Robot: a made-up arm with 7 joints.
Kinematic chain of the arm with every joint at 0, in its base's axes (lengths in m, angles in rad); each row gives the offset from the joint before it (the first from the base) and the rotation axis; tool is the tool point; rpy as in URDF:
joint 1: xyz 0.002 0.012 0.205 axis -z
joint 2: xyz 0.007 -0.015 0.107 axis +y
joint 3: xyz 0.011 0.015 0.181 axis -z
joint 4: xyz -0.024 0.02 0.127 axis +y
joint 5: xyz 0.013 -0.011 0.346 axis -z
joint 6: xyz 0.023 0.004 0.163 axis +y
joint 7: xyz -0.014 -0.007 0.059 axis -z
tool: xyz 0.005 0.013 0.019 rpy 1.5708 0 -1.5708
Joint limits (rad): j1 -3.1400..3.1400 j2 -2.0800..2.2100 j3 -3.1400..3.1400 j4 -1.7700..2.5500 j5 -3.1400..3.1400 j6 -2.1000..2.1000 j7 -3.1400..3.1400
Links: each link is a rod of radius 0.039 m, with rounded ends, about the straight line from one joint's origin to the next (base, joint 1, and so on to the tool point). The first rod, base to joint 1, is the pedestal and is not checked.
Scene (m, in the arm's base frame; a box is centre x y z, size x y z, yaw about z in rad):
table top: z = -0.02
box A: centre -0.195 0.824 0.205 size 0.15 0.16 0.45 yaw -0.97
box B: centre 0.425 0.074 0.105 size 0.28 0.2 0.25 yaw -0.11
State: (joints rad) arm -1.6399 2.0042 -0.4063 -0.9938 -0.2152 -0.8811 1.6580
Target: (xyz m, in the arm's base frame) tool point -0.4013 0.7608 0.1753
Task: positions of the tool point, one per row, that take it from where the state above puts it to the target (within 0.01 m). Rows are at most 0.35 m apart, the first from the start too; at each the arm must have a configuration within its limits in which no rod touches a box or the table.
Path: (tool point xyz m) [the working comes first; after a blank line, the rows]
Joints at the target: -2.1550 2.0843 -0.2302 -0.5159 -0.2135 -0.6547 1.6366
Straight joint move there: touches box A.

1: -0.1203 0.7022 0.6383
2: -0.3475 0.5294 0.7588
3: -0.4893 0.2907 0.8244
4: -0.5409 0.0411 0.8398
5: -0.5772 0.2710 0.7802
6: -0.5691 0.4950 0.6394
7: -0.5081 0.6704 0.4285
8: -0.4013 0.7608 0.1753

